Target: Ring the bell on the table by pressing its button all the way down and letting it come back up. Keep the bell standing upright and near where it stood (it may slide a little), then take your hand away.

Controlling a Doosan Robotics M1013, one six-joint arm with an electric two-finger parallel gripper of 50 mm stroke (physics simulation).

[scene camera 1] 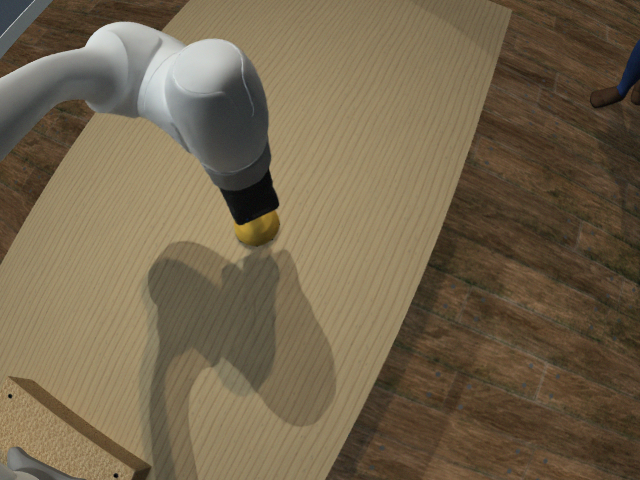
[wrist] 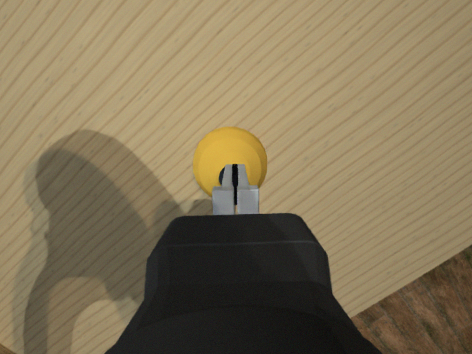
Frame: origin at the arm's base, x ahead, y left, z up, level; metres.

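Seen in the pictures: gripper, fingertip midpoint: [scene camera 1: 253, 209] [wrist: 235, 176].
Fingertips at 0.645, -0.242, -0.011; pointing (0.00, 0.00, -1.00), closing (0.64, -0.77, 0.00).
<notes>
A point is followed by its place in that frame, as x, y, z.
The yellow dome-shaped bell [scene camera 1: 256, 230] @(0.617, -0.251, -0.038) [wrist: 230, 145] @(0.660, -0.224, -0.038) stands upright on the wooden table. In the wrist view part of its black button [wrist: 222, 176] @(0.638, -0.233, -0.011) shows just left of the fingertips; the fingers hide the rest. My gripper [wrist: 235, 176] @(0.645, -0.242, -0.011) is shut with nothing between the fingers. Its tips are over the bell's top, at the button and a little to its right in the wrist view. Whether they touch the button, and how far it is pressed, I cannot tell. In the scene view the black gripper body hides the bell's top and the fingers.
The table [scene camera 1: 361, 155] @(0.829, -0.396, -0.077) [wrist: 350, 75] @(0.796, -0.281, -0.077) has its edge to the right, with a brown plank floor [scene camera 1: 516, 258] [wrist: 430, 305] beyond. A light board with a brown side [scene camera 1: 62, 434] @(0.152, -0.010, 0.004) is at the lower left of the scene view. Part of a figure in blue [scene camera 1: 629, 72] shows at the right.
</notes>
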